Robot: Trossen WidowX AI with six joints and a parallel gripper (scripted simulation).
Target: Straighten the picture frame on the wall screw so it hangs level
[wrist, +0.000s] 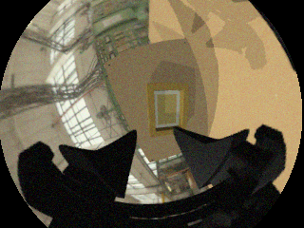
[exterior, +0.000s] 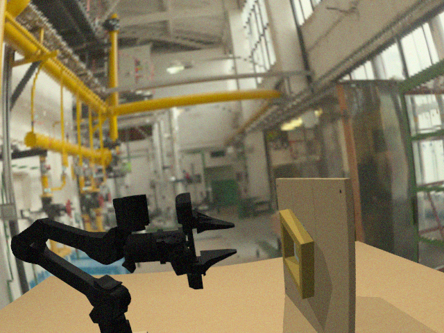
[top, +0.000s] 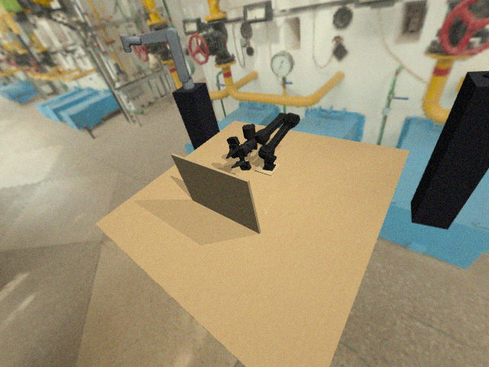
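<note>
My gripper tip is 130 mm short of the yellow picture frame, 50 mm above it and 10 mm to the left of it. The rest, counted from my gripper tip: tan wall panel: 140 mm ahead, 60 mm below, 10 mm to the right.
</note>
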